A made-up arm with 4 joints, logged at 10 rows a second.
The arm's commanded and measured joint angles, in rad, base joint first. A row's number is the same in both.
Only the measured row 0 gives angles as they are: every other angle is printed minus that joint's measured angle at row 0.
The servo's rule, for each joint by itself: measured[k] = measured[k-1] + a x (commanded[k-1-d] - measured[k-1]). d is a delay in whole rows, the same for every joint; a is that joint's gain. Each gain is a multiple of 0.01, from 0.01 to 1. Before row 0 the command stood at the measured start. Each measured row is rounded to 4 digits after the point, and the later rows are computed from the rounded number. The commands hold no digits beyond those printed.
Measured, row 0:
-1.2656 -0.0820 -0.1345 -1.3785
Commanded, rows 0 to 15:
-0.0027 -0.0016 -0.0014 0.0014
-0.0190 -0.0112 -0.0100 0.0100
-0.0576 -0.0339 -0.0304 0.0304
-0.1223 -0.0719 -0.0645 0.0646
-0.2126 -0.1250 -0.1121 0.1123
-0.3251 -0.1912 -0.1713 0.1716
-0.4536 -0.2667 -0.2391 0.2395
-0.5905 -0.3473 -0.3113 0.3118
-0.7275 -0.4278 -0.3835 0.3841
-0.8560 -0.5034 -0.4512 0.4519
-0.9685 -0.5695 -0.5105 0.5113
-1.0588 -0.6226 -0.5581 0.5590
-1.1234 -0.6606 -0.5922 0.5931
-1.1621 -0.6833 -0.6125 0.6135
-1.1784 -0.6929 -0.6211 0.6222
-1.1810 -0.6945 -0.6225 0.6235
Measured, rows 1 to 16:
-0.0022 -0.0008 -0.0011 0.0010
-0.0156 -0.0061 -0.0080 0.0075
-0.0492 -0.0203 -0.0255 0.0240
-0.1077 -0.0466 -0.0559 0.0532
-0.1916 -0.0866 -0.0997 0.0958
-0.2984 -0.1399 -0.1555 0.1504
-0.4226 -0.2046 -0.2207 0.2146
-0.5569 -0.2774 -0.2914 0.2846
-0.6934 -0.3541 -0.3632 0.3562
-0.8235 -0.4302 -0.4318 0.4251
-0.9395 -0.5012 -0.4932 0.4872
-1.0349 -0.5631 -0.5438 0.5389
-1.1057 -0.6128 -0.5816 0.5779
-1.1508 -0.6488 -0.6057 0.6035
-1.1729 -0.6713 -0.6177 0.6170
-1.1794 -0.6831 -0.6214 0.6217
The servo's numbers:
d 0
a 0.80 0.51 0.78 0.72

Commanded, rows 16 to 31:
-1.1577 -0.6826 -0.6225 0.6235
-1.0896 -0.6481 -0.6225 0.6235
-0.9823 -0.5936 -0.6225 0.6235
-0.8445 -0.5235 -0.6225 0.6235
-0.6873 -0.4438 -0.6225 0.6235
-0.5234 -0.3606 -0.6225 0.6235
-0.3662 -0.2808 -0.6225 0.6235
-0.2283 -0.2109 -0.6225 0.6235
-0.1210 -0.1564 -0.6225 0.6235
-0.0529 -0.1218 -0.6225 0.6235
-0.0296 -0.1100 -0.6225 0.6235
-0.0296 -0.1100 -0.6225 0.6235
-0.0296 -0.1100 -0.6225 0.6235
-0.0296 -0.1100 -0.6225 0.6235
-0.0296 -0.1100 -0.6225 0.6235
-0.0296 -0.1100 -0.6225 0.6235
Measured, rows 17 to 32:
-1.1620 -0.6828 -0.6223 0.6230
-1.1041 -0.6651 -0.6225 0.6234
-1.0067 -0.6286 -0.6225 0.6235
-0.8769 -0.5750 -0.6225 0.6235
-0.7252 -0.5081 -0.6225 0.6235
-0.5638 -0.4329 -0.6225 0.6235
-0.4057 -0.3553 -0.6225 0.6235
-0.2638 -0.2817 -0.6225 0.6235
-0.1496 -0.2178 -0.6225 0.6235
-0.0722 -0.1688 -0.6225 0.6235
-0.0381 -0.1388 -0.6225 0.6235
-0.0313 -0.1241 -0.6225 0.6235
-0.0299 -0.1169 -0.6225 0.6235
-0.0297 -0.1134 -0.6225 0.6235
-0.0296 -0.1117 -0.6225 0.6235
-0.0296 -0.1108 -0.6225 0.6235

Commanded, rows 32 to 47:
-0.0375 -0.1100 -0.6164 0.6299
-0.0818 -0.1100 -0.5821 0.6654
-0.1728 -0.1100 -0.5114 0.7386
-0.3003 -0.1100 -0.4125 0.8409
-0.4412 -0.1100 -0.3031 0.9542
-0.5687 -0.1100 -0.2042 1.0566
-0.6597 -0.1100 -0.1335 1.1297
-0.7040 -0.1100 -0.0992 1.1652
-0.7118 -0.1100 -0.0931 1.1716
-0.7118 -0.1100 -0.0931 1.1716
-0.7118 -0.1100 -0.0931 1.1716
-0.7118 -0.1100 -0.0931 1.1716
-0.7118 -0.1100 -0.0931 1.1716
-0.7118 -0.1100 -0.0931 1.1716
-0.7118 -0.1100 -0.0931 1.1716
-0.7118 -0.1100 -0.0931 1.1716
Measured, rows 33 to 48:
-0.0359 -0.1104 -0.6177 0.6281
-0.0726 -0.1102 -0.5899 0.6550
-0.1528 -0.1101 -0.5287 0.7152
-0.2708 -0.1100 -0.4381 0.8057
-0.4071 -0.1100 -0.3328 0.9126
-0.5364 -0.1100 -0.2325 1.0163
-0.6350 -0.1100 -0.1553 1.0979
-0.6902 -0.1100 -0.1115 1.1464
-0.7075 -0.1100 -0.0971 1.1645
-0.7109 -0.1100 -0.0940 1.1696
-0.7116 -0.1100 -0.0933 1.1710
-0.7118 -0.1100 -0.0931 1.1714
-0.7118 -0.1100 -0.0931 1.1715
-0.7118 -0.1100 -0.0931 1.1716
-0.7118 -0.1100 -0.0931 1.1716
-0.7118 -0.1100 -0.0931 1.1716

